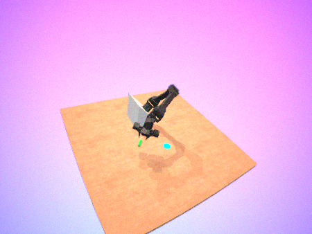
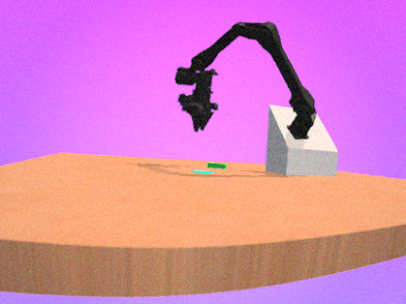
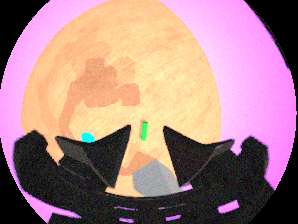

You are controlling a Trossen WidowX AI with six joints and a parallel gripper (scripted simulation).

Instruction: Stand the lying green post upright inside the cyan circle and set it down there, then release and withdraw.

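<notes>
My gripper tip is now 12 cm above the green post, 6 cm past it and 3 cm to the right of it. Round my gripper tip: cyan circle 21 cm to the left, 12 cm below, 6 cm ahead.
</notes>
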